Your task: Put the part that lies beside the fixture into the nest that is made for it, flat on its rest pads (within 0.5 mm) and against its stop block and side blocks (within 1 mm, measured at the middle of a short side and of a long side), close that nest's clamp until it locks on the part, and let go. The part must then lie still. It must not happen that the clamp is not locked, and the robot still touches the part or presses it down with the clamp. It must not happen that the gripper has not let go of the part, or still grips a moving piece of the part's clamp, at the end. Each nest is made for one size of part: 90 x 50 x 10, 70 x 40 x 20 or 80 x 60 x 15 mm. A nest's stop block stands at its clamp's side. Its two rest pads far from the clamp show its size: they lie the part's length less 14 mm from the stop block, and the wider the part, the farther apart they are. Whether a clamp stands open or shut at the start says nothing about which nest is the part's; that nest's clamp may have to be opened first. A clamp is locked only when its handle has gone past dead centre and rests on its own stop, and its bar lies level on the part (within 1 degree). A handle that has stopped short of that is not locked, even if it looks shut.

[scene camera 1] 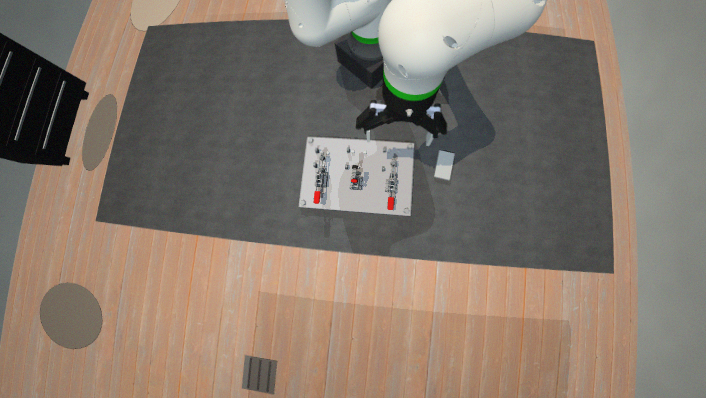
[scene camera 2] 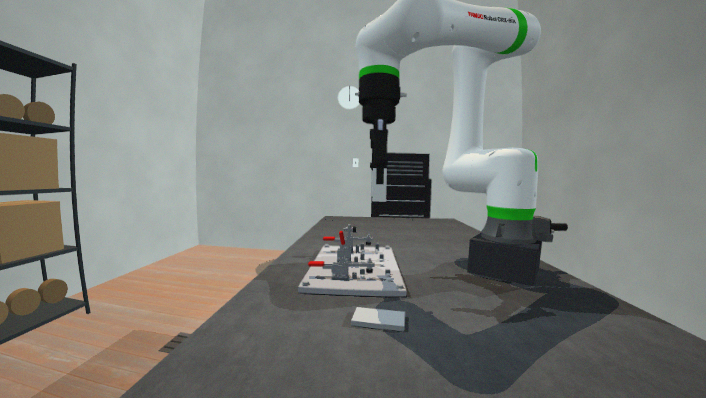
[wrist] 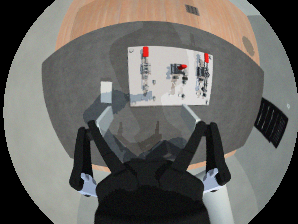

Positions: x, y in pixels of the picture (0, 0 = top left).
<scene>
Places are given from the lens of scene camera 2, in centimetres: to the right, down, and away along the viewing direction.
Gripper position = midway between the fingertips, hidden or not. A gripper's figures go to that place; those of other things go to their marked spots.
my gripper [scene camera 2: 377, 198]: 6, 0, 58
flat grey block [scene camera 2: 363, 317]: 2, 21, 43
fixture plate [scene camera 2: 375, 284]: 5, 19, 56
The marked spots on the fixture plate and the flat grey block are 14 cm apart.
</scene>
